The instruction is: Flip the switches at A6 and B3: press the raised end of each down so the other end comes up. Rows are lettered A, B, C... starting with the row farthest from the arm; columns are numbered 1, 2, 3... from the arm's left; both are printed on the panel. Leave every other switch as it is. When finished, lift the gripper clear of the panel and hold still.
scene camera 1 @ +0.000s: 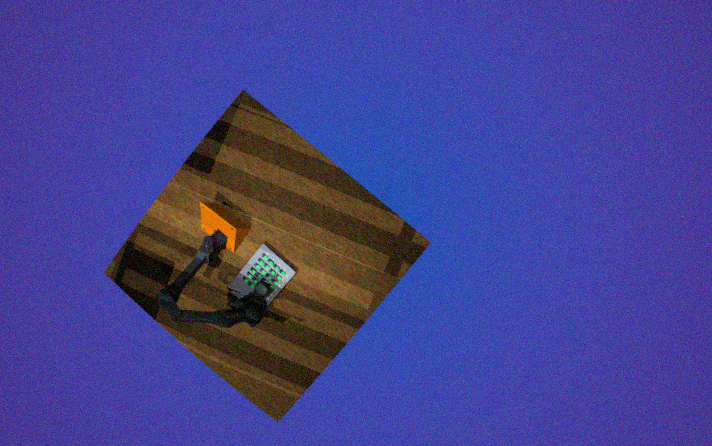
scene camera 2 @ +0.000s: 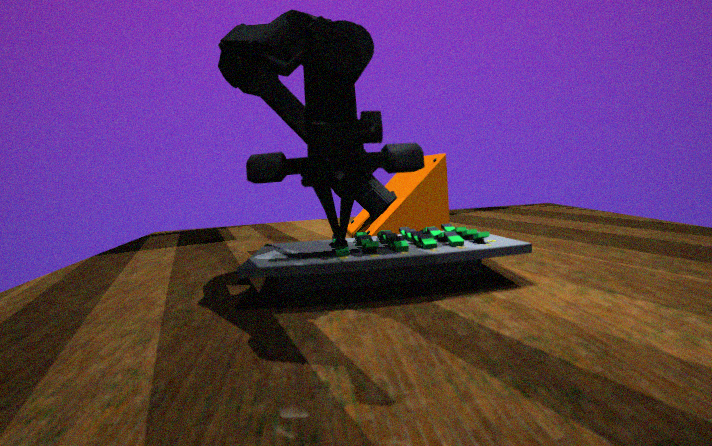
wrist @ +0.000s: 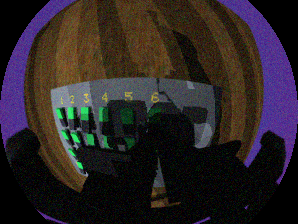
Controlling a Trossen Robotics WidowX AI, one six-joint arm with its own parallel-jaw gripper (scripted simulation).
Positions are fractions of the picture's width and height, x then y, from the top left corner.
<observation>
In view: the gripper (scene camera 2: 0.48, 0.54).
The gripper also shows in the wrist view (wrist: 0.52, 0.58).
</observation>
